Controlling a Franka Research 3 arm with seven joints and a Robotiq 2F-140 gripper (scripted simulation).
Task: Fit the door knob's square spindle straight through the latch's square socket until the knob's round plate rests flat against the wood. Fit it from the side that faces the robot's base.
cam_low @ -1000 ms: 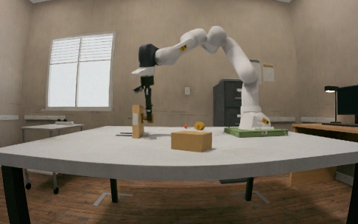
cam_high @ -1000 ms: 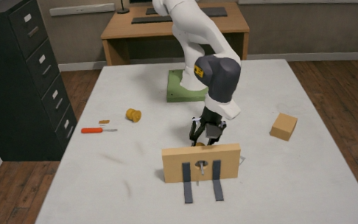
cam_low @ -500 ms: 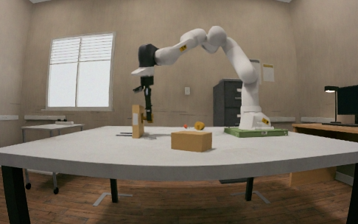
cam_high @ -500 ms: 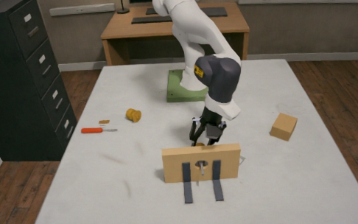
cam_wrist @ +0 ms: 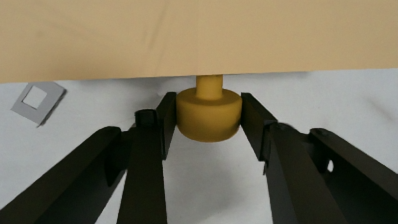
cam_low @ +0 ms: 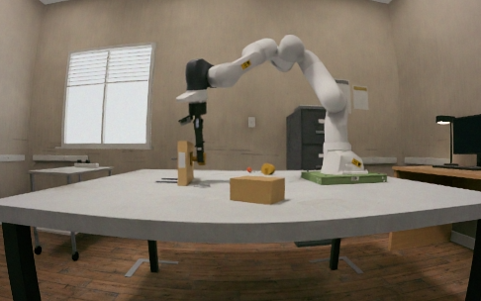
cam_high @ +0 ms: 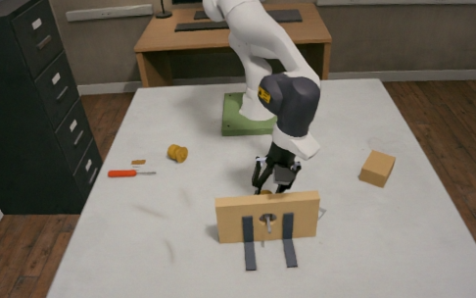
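Right now the wooden panel is 6 cm ahead of my hand and 3 cm below it. The rest, counted from my hand: small plate 30 cm behind, 52 cm to the right, 12 cm below; then cardboard box 22 cm behind, 41 cm to the left, 9 cm below.
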